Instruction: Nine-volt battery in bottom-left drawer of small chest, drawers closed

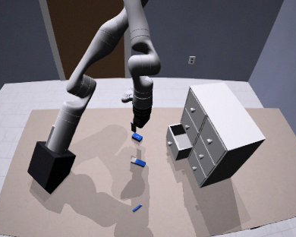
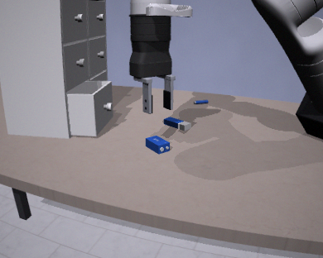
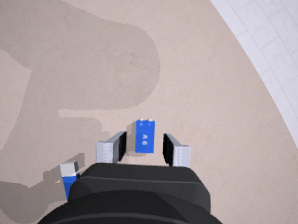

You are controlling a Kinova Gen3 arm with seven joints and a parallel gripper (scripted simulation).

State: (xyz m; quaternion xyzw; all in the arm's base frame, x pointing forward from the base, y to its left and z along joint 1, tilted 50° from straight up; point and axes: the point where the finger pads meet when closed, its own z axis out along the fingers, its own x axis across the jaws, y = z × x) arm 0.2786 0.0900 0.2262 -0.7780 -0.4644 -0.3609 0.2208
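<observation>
Right now the nine-volt battery is 90 mm below my hand and 10 mm behind it. Round my hand: blue stick 340 mm to the right, 90 mm below, 90 mm ahead; blue-and-white block 130 mm to the right, 90 mm below, 40 mm ahead.
</observation>
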